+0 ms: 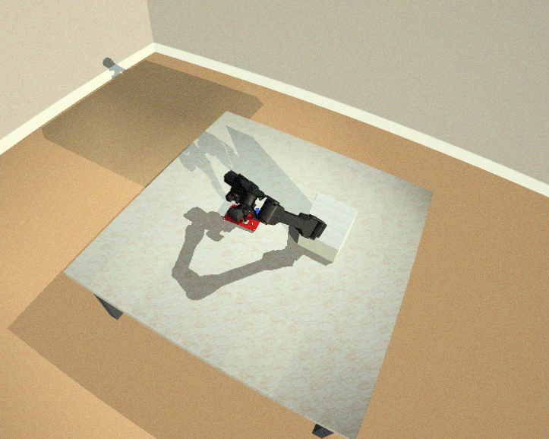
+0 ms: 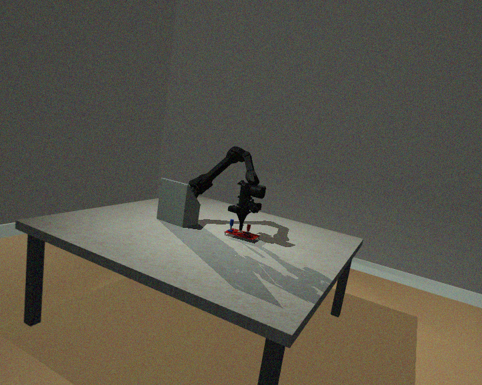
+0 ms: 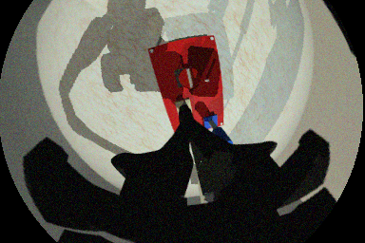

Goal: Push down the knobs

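The red knob lies 50 mm ahead of my gripper tip.
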